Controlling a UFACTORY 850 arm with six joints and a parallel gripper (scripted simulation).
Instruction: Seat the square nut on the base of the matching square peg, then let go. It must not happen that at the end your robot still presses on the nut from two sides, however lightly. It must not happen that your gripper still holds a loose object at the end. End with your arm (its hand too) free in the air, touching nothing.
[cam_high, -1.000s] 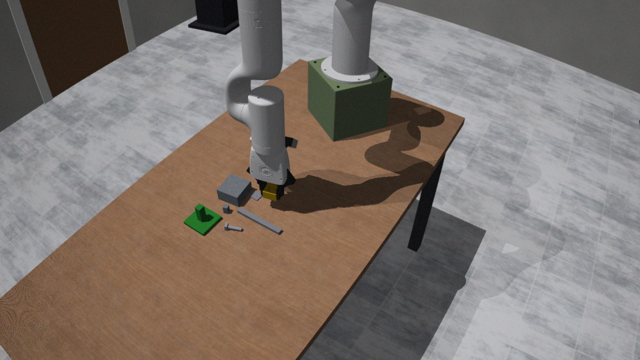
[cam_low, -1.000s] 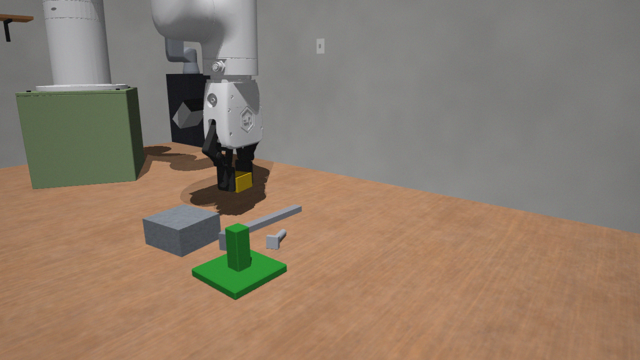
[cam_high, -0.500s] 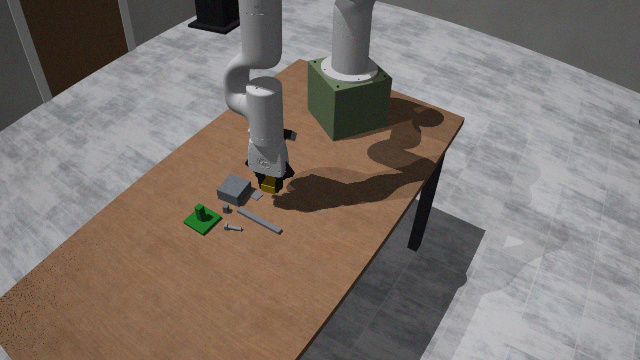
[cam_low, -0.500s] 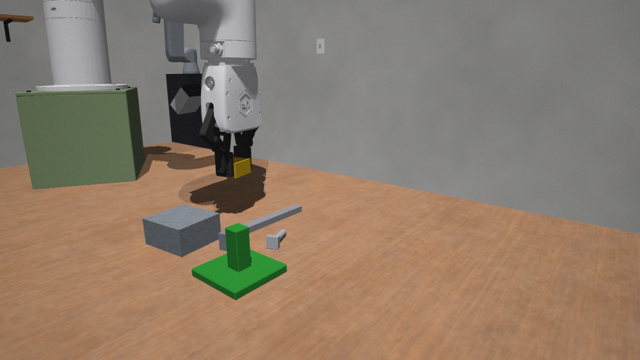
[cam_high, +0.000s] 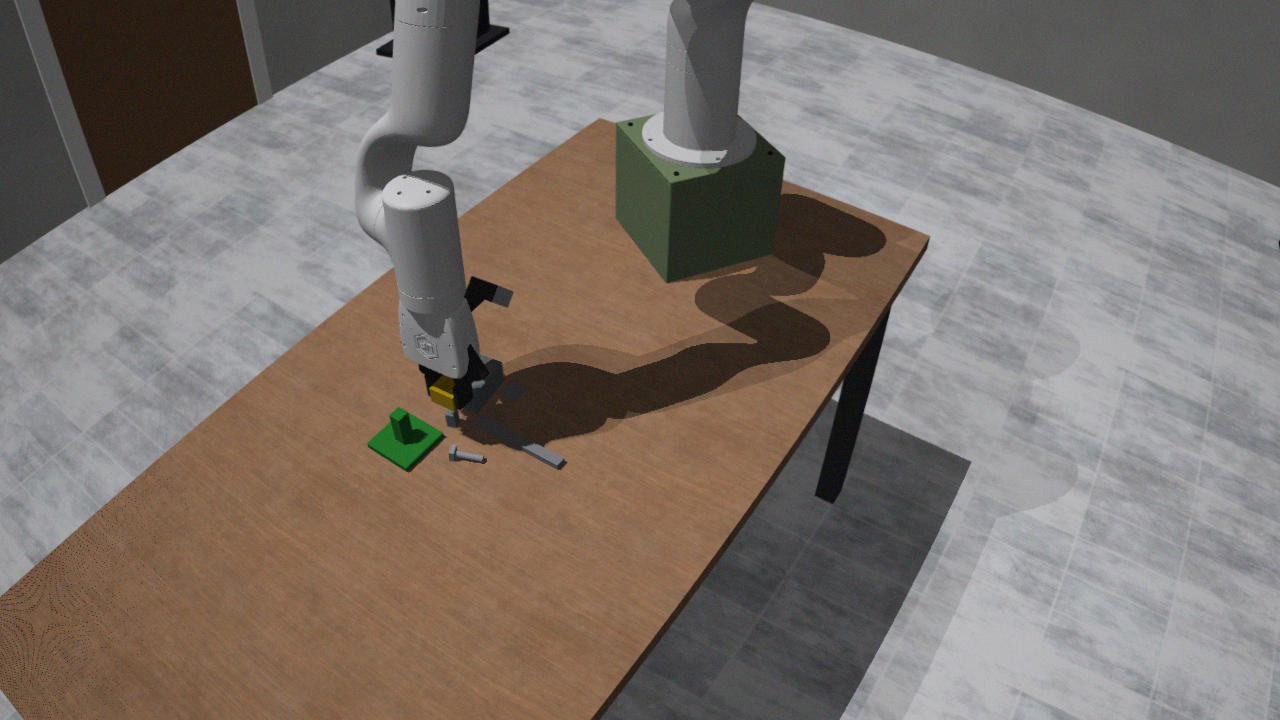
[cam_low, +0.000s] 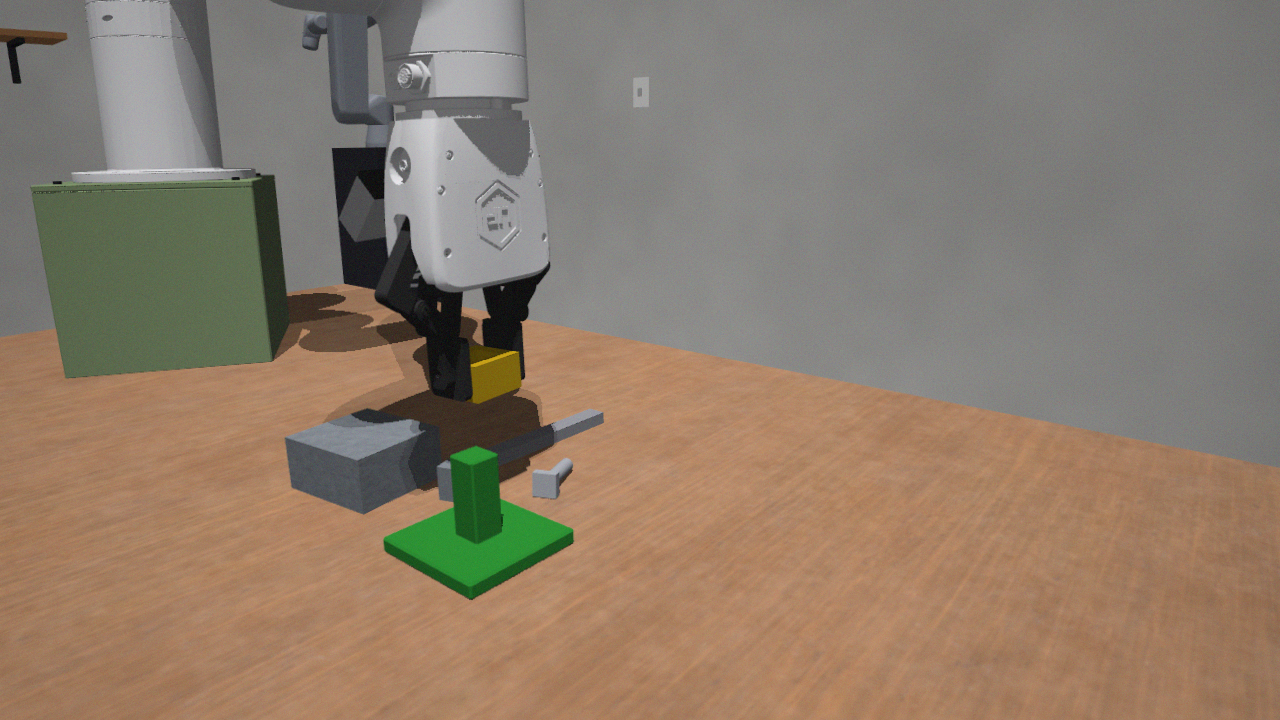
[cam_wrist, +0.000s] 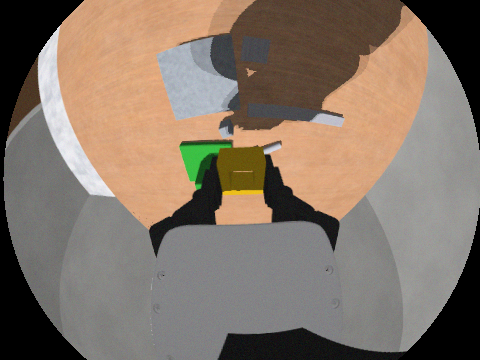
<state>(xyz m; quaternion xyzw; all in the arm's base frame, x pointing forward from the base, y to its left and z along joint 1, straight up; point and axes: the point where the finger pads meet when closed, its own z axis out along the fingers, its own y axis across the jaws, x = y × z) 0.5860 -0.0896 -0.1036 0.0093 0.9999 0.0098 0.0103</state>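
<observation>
Right now my hand is 10 mm past the grey cube, 20 mm to the left of it and 80 mm above it. The rest, counted from my hand: grey bolt: 30 mm ahead, 30 mm to the left, 90 mm below; grey block: 80 mm behind, 30 mm to the right, 80 mm below; grey bar: 30 mm behind, 90 mm to the left, 90 mm below.
</observation>
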